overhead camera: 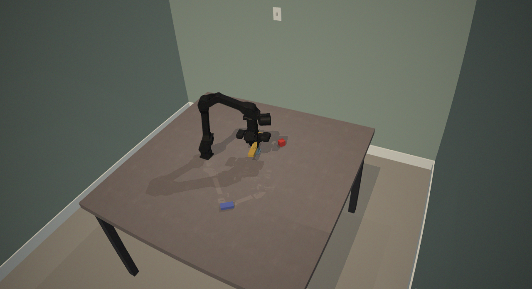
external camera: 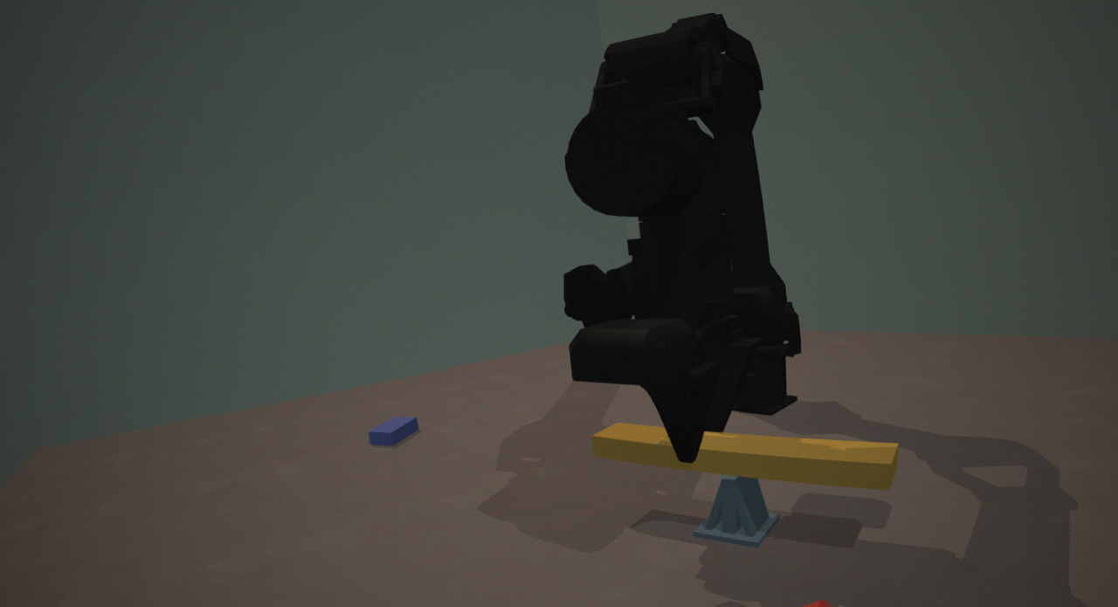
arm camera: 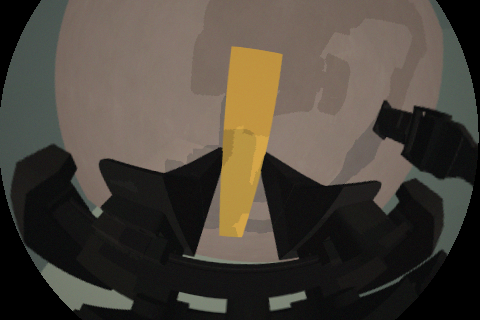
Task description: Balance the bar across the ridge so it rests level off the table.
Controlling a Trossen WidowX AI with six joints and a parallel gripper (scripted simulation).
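Right now my gripper tip is 3 cm to the right of the yellow bar and 1 cm past it. From my gripper tip the other things lie so: blue block 41 cm to the right, 6 cm ahead, 5 cm below; then red cube 15 cm to the left, 10 cm ahead, 4 cm below.
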